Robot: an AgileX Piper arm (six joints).
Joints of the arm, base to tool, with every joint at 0 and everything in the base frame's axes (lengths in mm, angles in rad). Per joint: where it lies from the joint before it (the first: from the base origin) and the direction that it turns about. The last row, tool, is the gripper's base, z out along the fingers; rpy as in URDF.
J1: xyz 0.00 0.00 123.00 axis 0 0 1
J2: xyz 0.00 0.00 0.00 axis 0 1 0
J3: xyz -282.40 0.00 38.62 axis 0 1 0
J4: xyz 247.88 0.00 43.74 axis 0.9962 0 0.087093
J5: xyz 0.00 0.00 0.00 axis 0 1 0
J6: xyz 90.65 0.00 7.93 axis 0.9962 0 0.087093
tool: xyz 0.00 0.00 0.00 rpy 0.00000 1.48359 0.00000
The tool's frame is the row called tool.
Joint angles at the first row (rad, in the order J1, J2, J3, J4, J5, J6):
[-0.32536 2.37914 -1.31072 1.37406 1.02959 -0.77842]
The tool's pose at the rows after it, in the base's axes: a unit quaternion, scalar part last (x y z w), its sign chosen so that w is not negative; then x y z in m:
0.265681 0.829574 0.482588 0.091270 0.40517 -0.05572 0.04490
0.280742 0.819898 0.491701 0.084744 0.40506 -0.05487 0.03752
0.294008 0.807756 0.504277 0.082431 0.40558 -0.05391 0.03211
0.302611 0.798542 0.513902 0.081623 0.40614 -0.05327 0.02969
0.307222 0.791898 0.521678 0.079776 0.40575 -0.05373 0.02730
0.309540 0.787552 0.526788 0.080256 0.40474 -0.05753 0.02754
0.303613 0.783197 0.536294 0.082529 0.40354 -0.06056 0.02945
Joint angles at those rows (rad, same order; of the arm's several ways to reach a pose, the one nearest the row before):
[-0.32536 2.38412 -1.31072 1.37885 1.03306 -0.76219]
[-0.32536 2.40676 -1.31070 1.40789 1.04118 -0.75807]
[-0.32535 2.42643 -1.31069 1.44677 1.05526 -0.76137]
[-0.32535 2.43725 -1.31071 1.47435 1.06758 -0.76247]
[-0.32853 2.44710 -1.31072 1.48981 1.08164 -0.76534]
[-0.33977 2.44905 -1.31072 1.49209 1.09523 -0.76637]
[-0.35060 2.44903 -1.31070 1.49431 1.12152 -0.77945]

